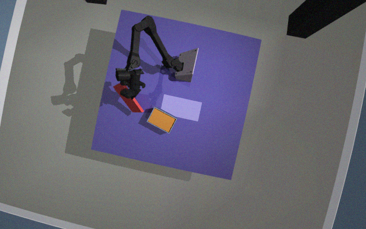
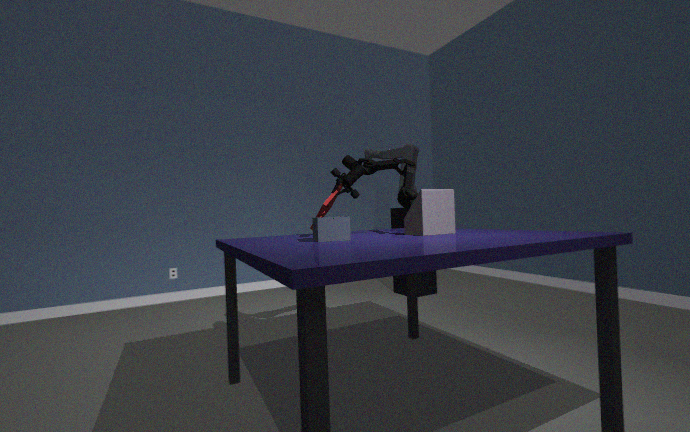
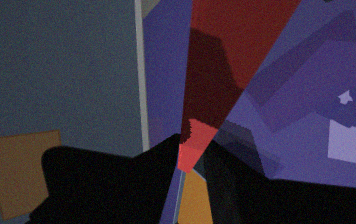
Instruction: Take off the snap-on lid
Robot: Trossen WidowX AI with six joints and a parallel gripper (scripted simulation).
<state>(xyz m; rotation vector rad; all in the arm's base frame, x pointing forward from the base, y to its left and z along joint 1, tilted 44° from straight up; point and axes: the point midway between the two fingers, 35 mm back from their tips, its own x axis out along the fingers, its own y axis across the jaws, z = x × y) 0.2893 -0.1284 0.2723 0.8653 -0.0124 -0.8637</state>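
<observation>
My gripper tip is now 6 cm to the left of the red lid, 5 cm above it and 1 cm short of it. From my gripper tip the other things lie so: grey storage box (20 cm to the left, 16 cm below, 13 cm ahead).
</observation>
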